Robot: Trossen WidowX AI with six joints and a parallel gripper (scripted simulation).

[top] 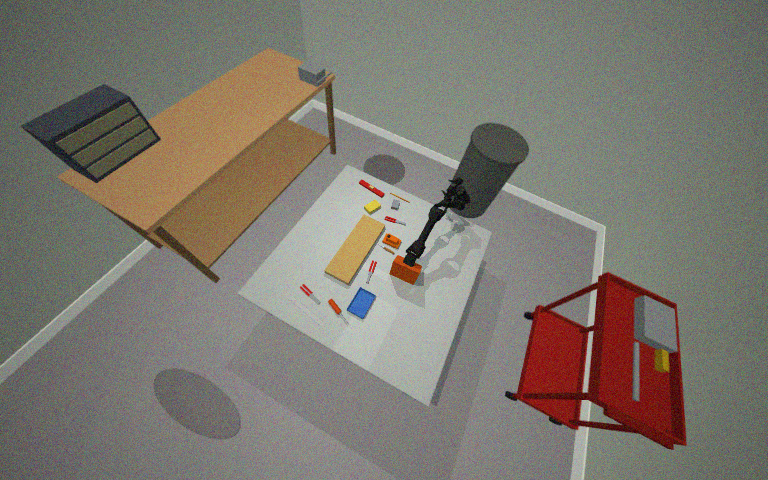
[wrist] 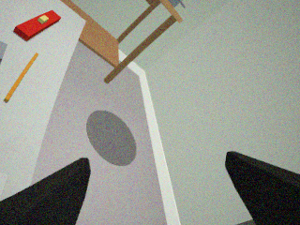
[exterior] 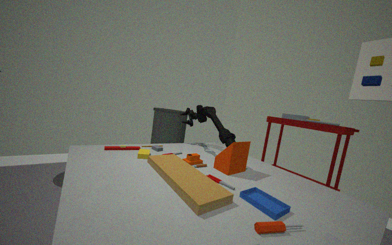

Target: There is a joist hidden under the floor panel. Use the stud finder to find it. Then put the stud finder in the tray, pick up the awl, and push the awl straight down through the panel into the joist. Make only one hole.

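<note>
Right now the orange stud finder is 12 cm ahead of my gripper tip, 50 cm to the left of it and 20 cm below it. Also, from my gripper tip: yellow block: 39 cm ahead, 33 cm to the left, 23 cm below; then grey block: 26 cm ahead, 20 cm to the left, 23 cm below; then red level: 50 cm ahead, 18 cm to the left, 23 cm below.
</note>
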